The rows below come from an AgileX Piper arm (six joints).
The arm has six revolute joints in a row. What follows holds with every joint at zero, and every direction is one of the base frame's. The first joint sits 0.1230 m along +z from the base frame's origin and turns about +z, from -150.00 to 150.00 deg. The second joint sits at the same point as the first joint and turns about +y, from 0.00 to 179.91 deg. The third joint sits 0.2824 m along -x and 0.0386 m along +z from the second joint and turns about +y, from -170.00 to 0.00 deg. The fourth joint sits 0.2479 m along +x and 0.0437 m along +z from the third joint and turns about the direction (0.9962, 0, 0.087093), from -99.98 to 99.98 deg. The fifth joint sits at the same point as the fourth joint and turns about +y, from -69.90 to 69.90 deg. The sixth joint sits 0.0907 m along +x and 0.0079 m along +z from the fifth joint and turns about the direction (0.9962, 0, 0.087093), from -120.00 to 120.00 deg. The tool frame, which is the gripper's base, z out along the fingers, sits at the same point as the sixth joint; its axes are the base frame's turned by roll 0.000, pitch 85.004 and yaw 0.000 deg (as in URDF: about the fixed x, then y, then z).
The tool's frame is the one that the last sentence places.
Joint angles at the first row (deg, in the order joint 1, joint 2, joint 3, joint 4, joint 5, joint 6):
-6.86 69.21 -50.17 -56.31 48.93 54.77
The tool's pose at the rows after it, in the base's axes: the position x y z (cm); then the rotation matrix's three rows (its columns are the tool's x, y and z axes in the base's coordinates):
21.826, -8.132, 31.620; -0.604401, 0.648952, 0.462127; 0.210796, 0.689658, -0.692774; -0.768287, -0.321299, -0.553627
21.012, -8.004, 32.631; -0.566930, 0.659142, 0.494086; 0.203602, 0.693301, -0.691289; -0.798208, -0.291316, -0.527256
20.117, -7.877, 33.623; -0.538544, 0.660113, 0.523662; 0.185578, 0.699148, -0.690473; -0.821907, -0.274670, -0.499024
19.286, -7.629, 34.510; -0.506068, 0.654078, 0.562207; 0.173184, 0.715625, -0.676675; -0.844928, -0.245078, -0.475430
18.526, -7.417, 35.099; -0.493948, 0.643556, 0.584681; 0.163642, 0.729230, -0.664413; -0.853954, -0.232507, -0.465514
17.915, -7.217, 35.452; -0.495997, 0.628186, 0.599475; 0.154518, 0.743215, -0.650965; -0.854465, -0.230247, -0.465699
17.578, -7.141, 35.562; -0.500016, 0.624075, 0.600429; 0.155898, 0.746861, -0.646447; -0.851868, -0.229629, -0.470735
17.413, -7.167, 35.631; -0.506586, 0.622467, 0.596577; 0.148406, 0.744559, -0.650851; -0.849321, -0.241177, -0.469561
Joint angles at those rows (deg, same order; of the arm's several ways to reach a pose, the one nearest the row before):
-5.91 67.48 -50.17 -56.31 50.44 54.77
-5.91 64.90 -50.17 -56.31 49.93 54.77
-5.91 62.27 -50.17 -56.31 49.52 53.84
-5.91 59.68 -50.17 -55.40 48.37 52.68
-5.91 57.60 -50.17 -53.94 48.00 50.63
-5.91 56.02 -50.17 -52.12 47.92 48.03
-5.91 55.30 -50.17 -51.09 48.32 46.79
-5.91 55.03 -50.17 -51.20 48.75 46.12

